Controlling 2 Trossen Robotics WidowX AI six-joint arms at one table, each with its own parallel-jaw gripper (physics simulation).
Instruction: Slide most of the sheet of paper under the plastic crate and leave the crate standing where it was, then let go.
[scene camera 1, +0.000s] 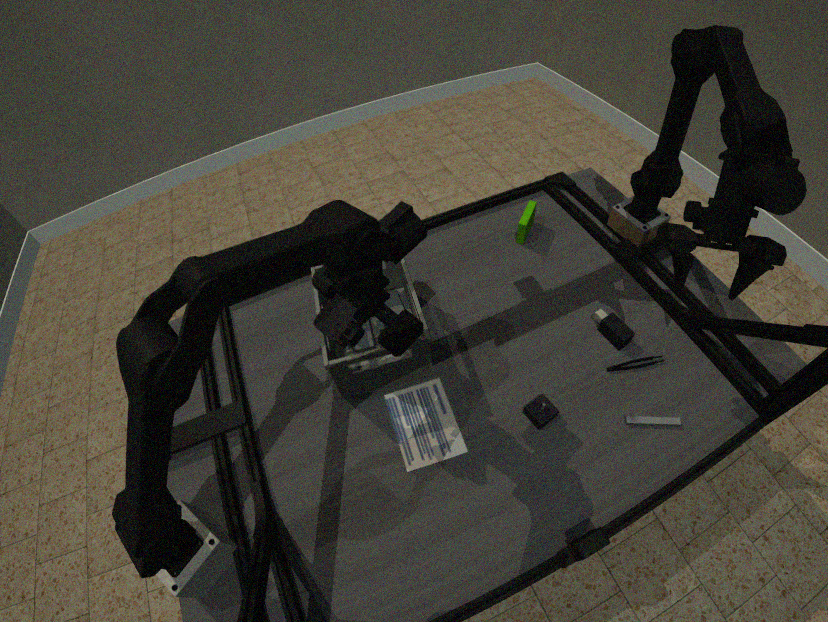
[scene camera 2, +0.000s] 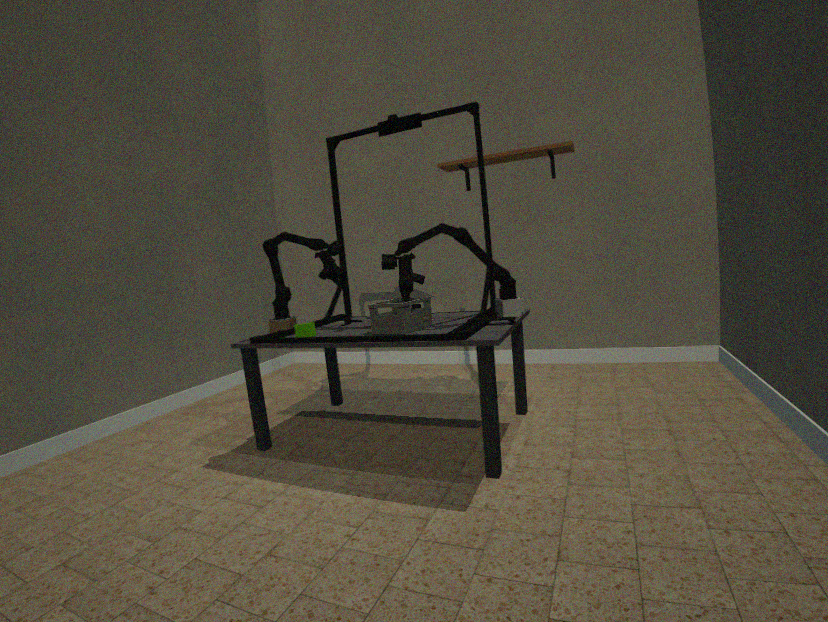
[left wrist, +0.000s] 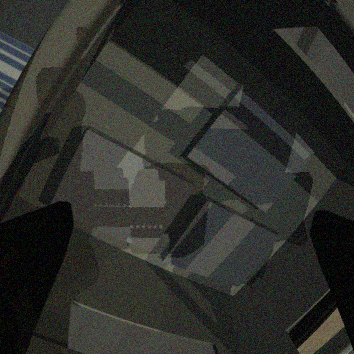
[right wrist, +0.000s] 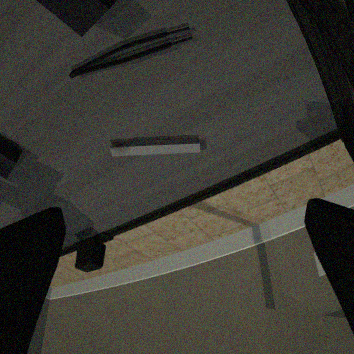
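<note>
The sheet of paper (scene camera 1: 425, 425) (left wrist: 10, 62), white with blue stripes, lies flat beside the crate's near side in scene camera 1. Nearly its whole face shows there, close to the crate's base; whether they touch I cannot tell. The plastic crate (scene camera 1: 418, 301) (scene camera 2: 401, 318) (left wrist: 57, 55) stands upright, with blue-grey flat shapes inside, too dark to name. My left gripper (scene camera 1: 372, 331) (scene camera 2: 405, 297) (left wrist: 195, 220) is open and empty, pointing down over the crate's opening and partly hiding it. My right gripper (scene camera 1: 706, 287) (right wrist: 186, 216) is open and empty, above the table's right edge, far from both.
A small dark box (scene camera 1: 540, 411) lies right of the paper. Farther right are a black stick with a pale end (scene camera 1: 614, 328), black tweezers (scene camera 1: 634, 363) (right wrist: 130, 50) and a pale bar (scene camera 1: 652, 420) (right wrist: 155, 149). A green block (scene camera 1: 526, 222) (scene camera 2: 305, 329) stands near the far edge.
</note>
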